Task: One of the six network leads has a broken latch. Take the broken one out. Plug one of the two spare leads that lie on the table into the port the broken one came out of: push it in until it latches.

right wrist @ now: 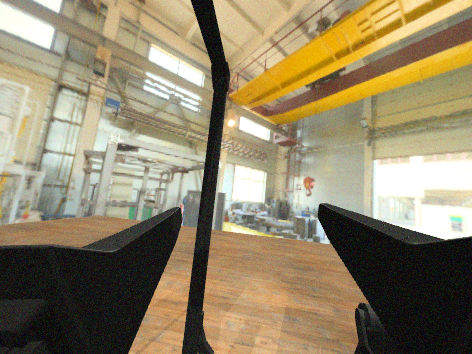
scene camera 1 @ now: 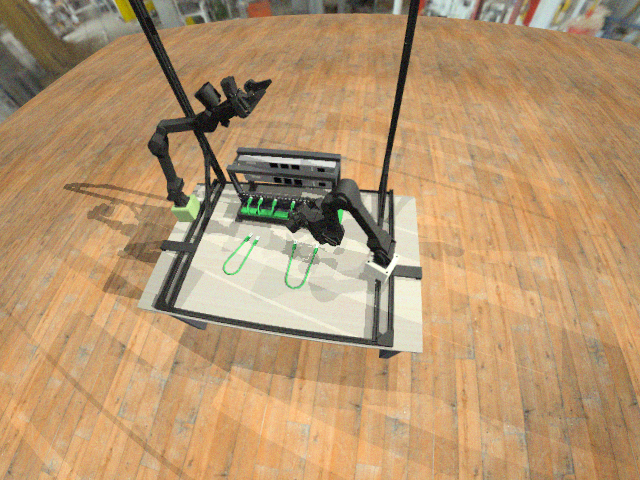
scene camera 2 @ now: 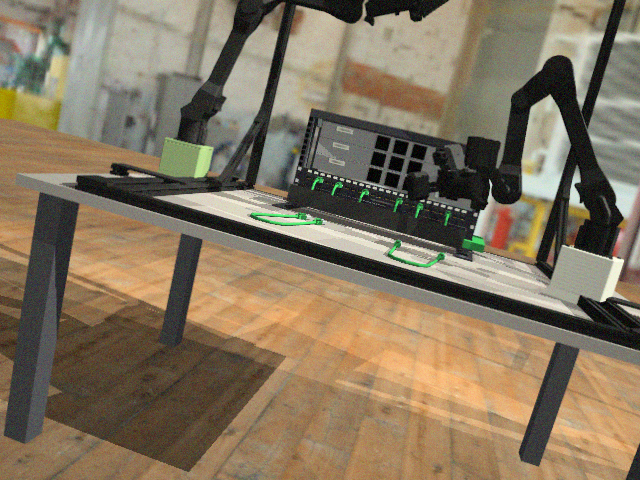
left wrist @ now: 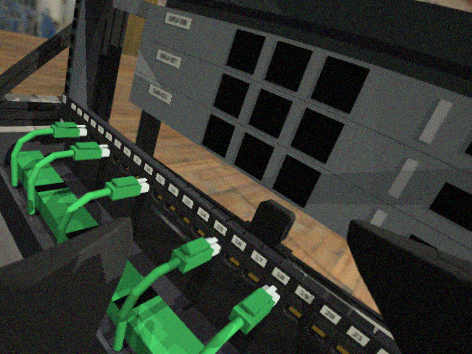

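Pixels of known places: left gripper, fingertip midpoint: (scene camera 1: pixel 298 203) (left wrist: pixel 242 229); right gripper, fingertip midpoint: (right wrist: pixel 249 211) (scene camera 1: pixel 268 85); left arm's base, origin of the base link: (scene camera 1: pixel 382 259) (scene camera 2: pixel 593 252); right arm's base, origin of the base link: (scene camera 1: pixel 182 202) (scene camera 2: pixel 189 142).
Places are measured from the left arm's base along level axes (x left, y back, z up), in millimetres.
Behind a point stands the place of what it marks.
Observation:
Green network leads (scene camera 2: pixel 364 194) {x 25, y -547, z -19 mm} (left wrist: pixel 125 188) {x 13, y -548, z -11 mm} are plugged in a row into the black patch panel (scene camera 2: pixel 310 198) (left wrist: pixel 295 340) {x -76, y -409, z -32 mm}. In scene camera 1 my left arm covers some of them. I cannot tell which latch is broken. One green spare lead (scene camera 1: pixel 231 273) {x 379, y -514, z -97 mm} (scene camera 2: pixel 281 223) {x 358, y -499, z -97 mm} lies looped on the table; the other spare lead (scene camera 1: pixel 294 287) {x 265, y -247, z -96 mm} (scene camera 2: pixel 413 264) {x 264, y -239, z -100 mm} lies to its right. My left gripper (scene camera 1: pixel 293 219) (scene camera 2: pixel 426 170) {x -9, y -419, z 50 mm} (left wrist: pixel 242 229) {x -9, y -419, z 50 mm} is open and empty, in front of the panel's right part. My right gripper (scene camera 1: pixel 267 84) {x -61, y -504, z 519 mm} (right wrist: pixel 249 211) {x -61, y -504, z 519 mm} is open and empty, raised high behind the panel's left side.
A grey server rack (scene camera 1: pixel 289 151) {x -159, y -570, z 160 mm} (scene camera 2: pixel 387 128) {x -12, y -555, z 154 mm} stands behind the panel. Black frame posts (scene camera 1: pixel 398 103) {x -367, y -191, z 400 mm} (right wrist: pixel 210 150) {x -386, y -207, z 668 mm} rise at the table's sides. A green support bar (scene camera 1: pixel 263 212) {x 62, y -596, z -61 mm} runs below the leads. The arms stand on a light green base (scene camera 1: pixel 186 209) {x 284, y -901, z -3 mm} and a white base (scene camera 1: pixel 382 266) {x 30, y 14, z 3 mm}.

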